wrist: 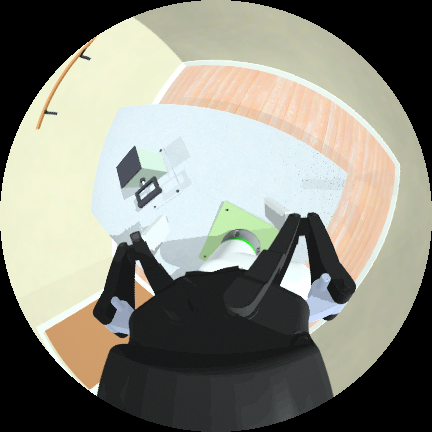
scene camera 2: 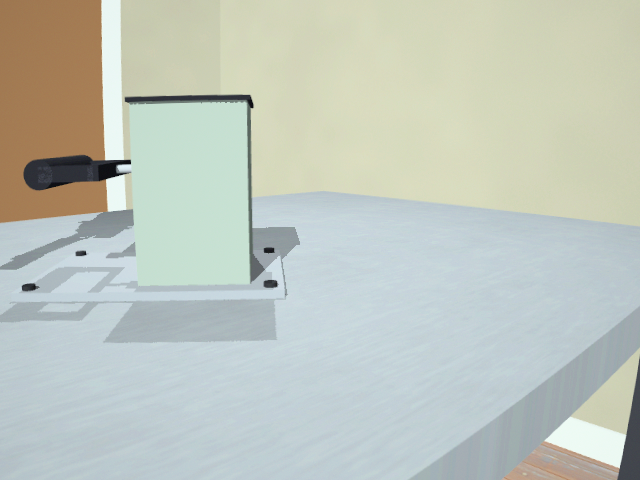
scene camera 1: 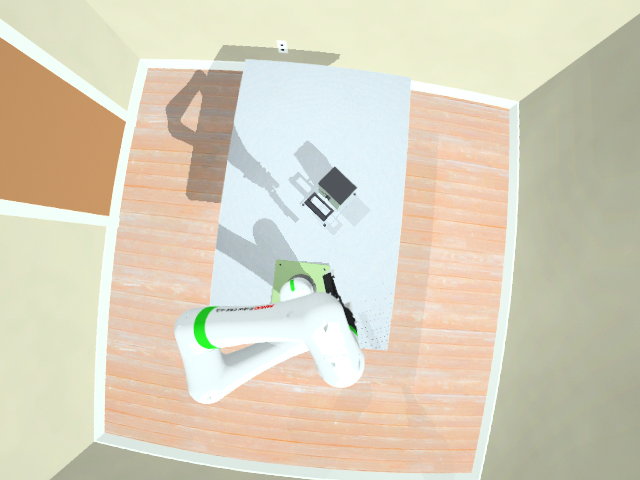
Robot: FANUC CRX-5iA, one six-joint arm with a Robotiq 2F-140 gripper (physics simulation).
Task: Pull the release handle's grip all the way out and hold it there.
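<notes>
The release handle is a pale green box [scene camera 1: 337, 186] [scene camera 2: 191, 191] [wrist: 152, 162] with a dark lid, standing upright on a clear base plate [scene camera 2: 77, 296]. Its dark rectangular grip [scene camera 1: 313, 209] [scene camera 2: 38, 174] [wrist: 152, 198] stands out from one side of the box, above the base plate, on a short pale rod. How far the rod is out cannot be told. My gripper [wrist: 214, 214] is open and empty, its pads wide apart. It is well away from the grip, over the robot's base end of the table. In the scene camera 1 view the arm partly hides the gripper [scene camera 1: 330, 284].
The grey-white table [scene camera 1: 330, 113] [scene camera 2: 413, 320] [wrist: 225, 150] bears the handle unit. The green mounting plate [scene camera 1: 284, 268] [wrist: 220, 220] and white arm base are at its near end. The white arm [scene camera 1: 258, 325] is folded beside them. Black bolts mark the clear plate's corners.
</notes>
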